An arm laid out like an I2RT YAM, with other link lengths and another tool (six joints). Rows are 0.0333 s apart.
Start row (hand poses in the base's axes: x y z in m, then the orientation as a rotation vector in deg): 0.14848 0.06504 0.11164 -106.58 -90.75 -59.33
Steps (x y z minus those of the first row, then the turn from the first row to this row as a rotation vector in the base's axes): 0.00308 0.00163 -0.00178 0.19 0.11 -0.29; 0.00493 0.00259 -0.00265 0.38 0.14 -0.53; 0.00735 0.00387 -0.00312 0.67 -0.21 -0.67; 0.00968 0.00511 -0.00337 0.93 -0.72 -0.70; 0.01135 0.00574 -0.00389 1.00 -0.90 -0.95; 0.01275 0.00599 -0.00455 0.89 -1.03 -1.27; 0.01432 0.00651 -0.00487 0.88 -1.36 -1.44; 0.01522 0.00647 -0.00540 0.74 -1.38 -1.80; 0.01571 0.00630 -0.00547 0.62 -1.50 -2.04; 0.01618 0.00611 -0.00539 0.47 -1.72 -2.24; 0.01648 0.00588 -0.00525 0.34 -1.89 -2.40; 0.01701 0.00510 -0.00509 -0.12 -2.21 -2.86; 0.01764 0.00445 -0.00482 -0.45 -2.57 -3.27; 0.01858 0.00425 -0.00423 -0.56 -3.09 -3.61; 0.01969 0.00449 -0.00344 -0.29 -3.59 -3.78; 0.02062 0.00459 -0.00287 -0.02 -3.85 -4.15; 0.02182 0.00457 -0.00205 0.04 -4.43 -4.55; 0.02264 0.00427 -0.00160 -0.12 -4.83 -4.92; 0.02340 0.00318 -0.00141 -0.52 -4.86 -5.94; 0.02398 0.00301 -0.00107 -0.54 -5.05 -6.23; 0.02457 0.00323 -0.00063 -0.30 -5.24 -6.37
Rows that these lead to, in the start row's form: 0.15156 0.06667 0.10986 -106.76 -90.31 -59.45; 0.15341 0.06763 0.10899 -106.88 -89.96 -59.64; 0.15583 0.06891 0.10852 -106.74 -89.81 -60.25; 0.15816 0.07015 0.10827 -106.47 -89.87 -60.98; 0.15983 0.07078 0.10775 -106.62 -89.72 -61.32; 0.16123 0.07103 0.10709 -106.98 -89.63 -61.54; 0.16280 0.07155 0.10677 -107.07 -89.69 -61.96; 0.16370 0.07151 0.10624 -107.50 -89.53 -62.06; 0.16419 0.07134 0.10617 -107.79 -89.50 -62.22; 0.16466 0.07115 0.10625 -108.03 -89.59 -62.46; 0.16496 0.07092 0.10639 -108.23 -89.66 -62.64; 0.16549 0.07014 0.10655 -108.91 -89.84 -62.91; 0.16612 0.06949 0.10682 -109.44 -89.98 -63.28; 0.16706 0.06929 0.10741 -109.71 -90.09 -63.94; 0.16817 0.06953 0.10820 -109.56 -90.01 -64.73; 0.16910 0.06963 0.10877 -109.67 -89.63 -65.34; 0.17030 0.06961 0.10959 -109.87 -89.58 -66.19; 0.17112 0.06931 0.11004 -110.23 -89.63 -66.70; 0.17188 0.06822 0.11023 -111.48 -89.13 -66.94; 0.17246 0.06805 0.11057 -111.73 -89.01 -67.26; 0.17305 0.06827 0.11101 -111.65 -88.80 -67.68
